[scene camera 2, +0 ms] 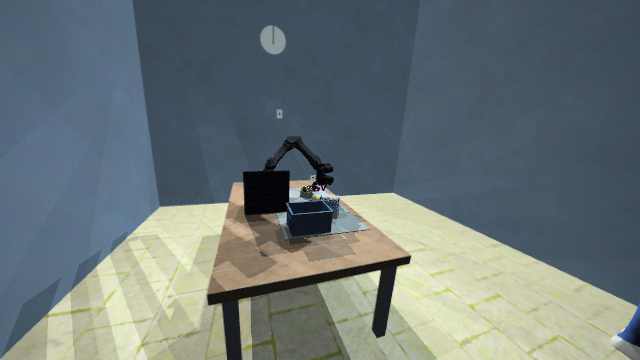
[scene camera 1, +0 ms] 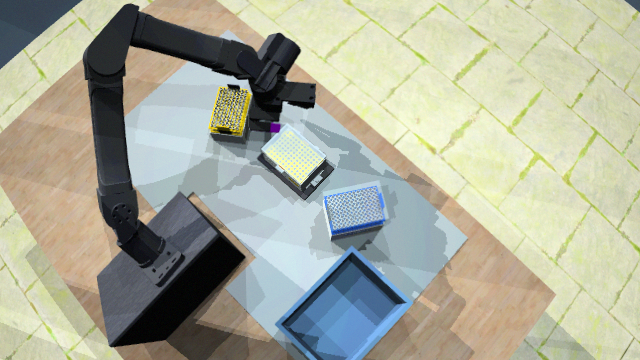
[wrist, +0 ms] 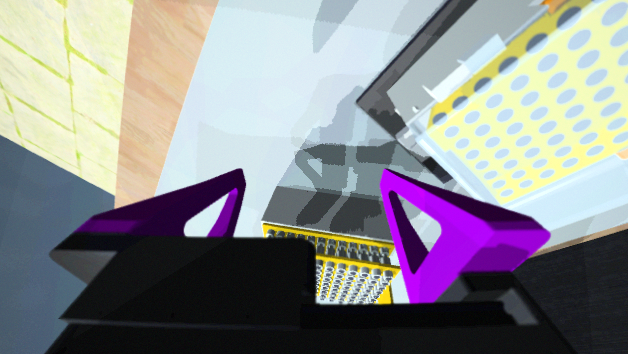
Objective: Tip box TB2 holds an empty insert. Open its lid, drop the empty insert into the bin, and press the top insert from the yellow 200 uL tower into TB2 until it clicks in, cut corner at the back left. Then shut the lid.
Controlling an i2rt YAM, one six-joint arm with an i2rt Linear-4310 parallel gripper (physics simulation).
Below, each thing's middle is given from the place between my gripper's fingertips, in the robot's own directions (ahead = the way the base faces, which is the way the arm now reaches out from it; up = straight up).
The blue bin (scene camera 1: 353,303) lies 28 cm behind my hand, 42 cm to the right of it and 2 cm above it.
